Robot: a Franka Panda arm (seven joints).
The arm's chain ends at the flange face. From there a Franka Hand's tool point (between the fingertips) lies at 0.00 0.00 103.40 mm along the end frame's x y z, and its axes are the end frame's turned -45 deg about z.
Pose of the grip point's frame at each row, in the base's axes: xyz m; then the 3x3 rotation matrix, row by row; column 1 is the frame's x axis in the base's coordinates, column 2 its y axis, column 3 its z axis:
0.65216, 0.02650, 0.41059; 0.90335, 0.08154, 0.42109; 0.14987, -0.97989, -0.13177; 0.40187, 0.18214, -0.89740
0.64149, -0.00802, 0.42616; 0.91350, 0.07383, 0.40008; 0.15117, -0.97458, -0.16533; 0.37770, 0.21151, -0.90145
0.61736, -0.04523, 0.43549; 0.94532, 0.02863, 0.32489; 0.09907, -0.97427, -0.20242; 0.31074, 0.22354, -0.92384
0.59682, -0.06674, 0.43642; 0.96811, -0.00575, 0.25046; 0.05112, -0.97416, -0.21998; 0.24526, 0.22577, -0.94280
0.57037, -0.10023, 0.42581; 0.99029, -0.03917, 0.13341; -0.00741, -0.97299, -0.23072; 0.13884, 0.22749, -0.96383
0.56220, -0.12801, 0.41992; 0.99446, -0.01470, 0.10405; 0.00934, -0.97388, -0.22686; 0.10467, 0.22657, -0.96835
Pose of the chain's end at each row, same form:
0.60862, 0.04013, 0.50338; 0.69642, -0.58111, 0.42109; -0.58691, -0.79886, -0.13177; 0.41296, -0.15537, -0.89740
0.60012, 0.00908, 0.51937; 0.69815, -0.59374, 0.40008; -0.58224, -0.79603, -0.16533; 0.41663, -0.11751, -0.90145
0.58377, -0.02430, 0.53102; 0.68869, -0.64820, 0.32489; -0.61886, -0.75897, -0.20242; 0.37779, -0.06166, -0.92384
0.57092, -0.04399, 0.53391; 0.68049, -0.68862, 0.25046; -0.65269, -0.72498, -0.21998; 0.33307, -0.01378, -0.94280
0.55658, -0.07637, 0.52547; 0.67254, -0.72794, 0.13341; -0.69325, -0.68277, -0.23072; 0.25903, 0.06269, -0.96383
0.55144, -0.10455, 0.52005; 0.69279, -0.71358, 0.10405; -0.68203, -0.69524, -0.22686; 0.23422, 0.08620, -0.96835

